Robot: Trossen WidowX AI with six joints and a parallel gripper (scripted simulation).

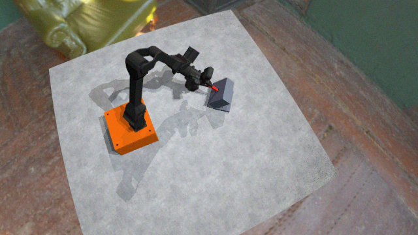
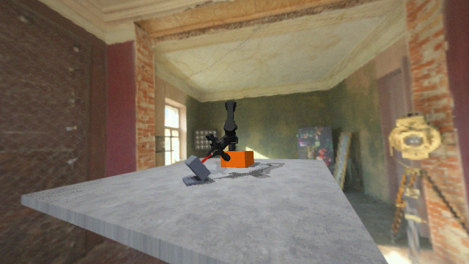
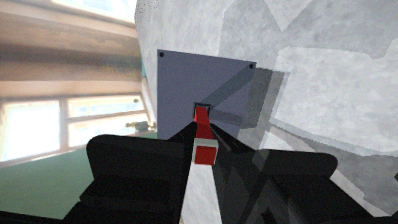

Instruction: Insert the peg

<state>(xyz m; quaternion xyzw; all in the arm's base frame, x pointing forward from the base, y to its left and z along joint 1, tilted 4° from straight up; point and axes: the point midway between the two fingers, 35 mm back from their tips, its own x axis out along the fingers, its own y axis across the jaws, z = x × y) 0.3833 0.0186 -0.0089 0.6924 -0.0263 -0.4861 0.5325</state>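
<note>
Now: the grey sloped panel 4 cm ahead of my gripper tip, 4 cm to the right of it and 4 cm below it. Also, from my gripper tip: red square peg 1 cm behind, 1 cm to the left, 1 cm above.
</note>
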